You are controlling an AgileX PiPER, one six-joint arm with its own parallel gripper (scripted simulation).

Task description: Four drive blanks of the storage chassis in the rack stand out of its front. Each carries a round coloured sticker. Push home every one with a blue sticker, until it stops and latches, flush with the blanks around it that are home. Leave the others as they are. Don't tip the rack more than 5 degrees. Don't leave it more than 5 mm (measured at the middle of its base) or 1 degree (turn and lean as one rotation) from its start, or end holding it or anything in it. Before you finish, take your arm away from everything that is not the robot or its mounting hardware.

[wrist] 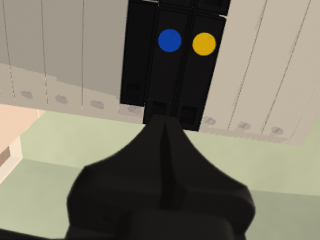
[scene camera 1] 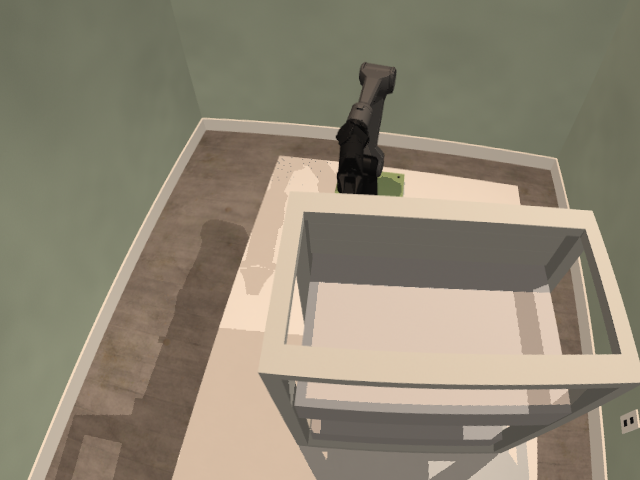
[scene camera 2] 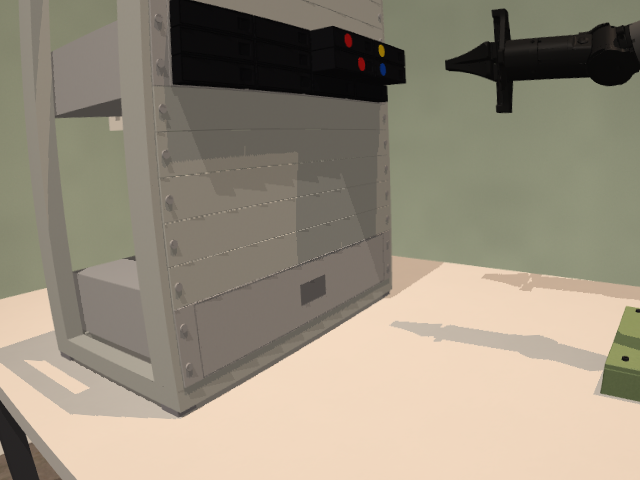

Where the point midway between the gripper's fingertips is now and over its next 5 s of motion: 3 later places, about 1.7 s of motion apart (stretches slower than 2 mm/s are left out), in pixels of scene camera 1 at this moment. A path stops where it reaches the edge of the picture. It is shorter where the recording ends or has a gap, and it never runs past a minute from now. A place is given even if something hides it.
The gripper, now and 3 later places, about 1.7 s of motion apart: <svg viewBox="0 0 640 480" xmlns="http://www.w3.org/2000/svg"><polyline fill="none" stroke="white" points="348,206 345,245 345,252 347,218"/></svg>
